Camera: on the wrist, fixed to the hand. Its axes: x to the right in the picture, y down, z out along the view.
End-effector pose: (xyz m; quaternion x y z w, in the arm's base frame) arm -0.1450 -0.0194 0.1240 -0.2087 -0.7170 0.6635 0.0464
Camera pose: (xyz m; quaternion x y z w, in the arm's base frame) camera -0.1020 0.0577 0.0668 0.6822 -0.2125 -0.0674 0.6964
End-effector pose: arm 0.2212 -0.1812 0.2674 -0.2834 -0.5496 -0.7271 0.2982
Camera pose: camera 0.2647 -0.2736 0.2922 -0.5829 0.2576 0.3172 0.7023
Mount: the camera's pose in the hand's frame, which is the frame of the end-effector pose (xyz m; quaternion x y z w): 0.0008 0.0682 -0.0800 0.0123 -0.0509 0.9986 0.0024
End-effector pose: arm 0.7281 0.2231 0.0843 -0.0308 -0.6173 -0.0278 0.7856
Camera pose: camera 0.8113 0.2844 0.0652 0.6083 0.0111 -0.7936 0.0014
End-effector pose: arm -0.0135 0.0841 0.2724 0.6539 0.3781 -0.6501 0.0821
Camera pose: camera 0.0905 0.0846 0.2568 0.3471 -0.6643 0.0425 0.6606
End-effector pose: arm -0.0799 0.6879 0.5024 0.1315 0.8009 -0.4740 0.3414
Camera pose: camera -0.0778 0.7909 0.4816 0.7802 -0.1526 0.3233 0.5133
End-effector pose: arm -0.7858 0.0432 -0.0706 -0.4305 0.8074 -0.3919 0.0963
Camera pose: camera -0.8680 0.1085 -0.0653 0.7865 0.4221 0.1072 0.4380
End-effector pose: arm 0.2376 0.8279 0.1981 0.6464 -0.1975 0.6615 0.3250
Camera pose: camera 0.1328 0.8341 0.2028 0.1580 0.6544 -0.2957 0.6778
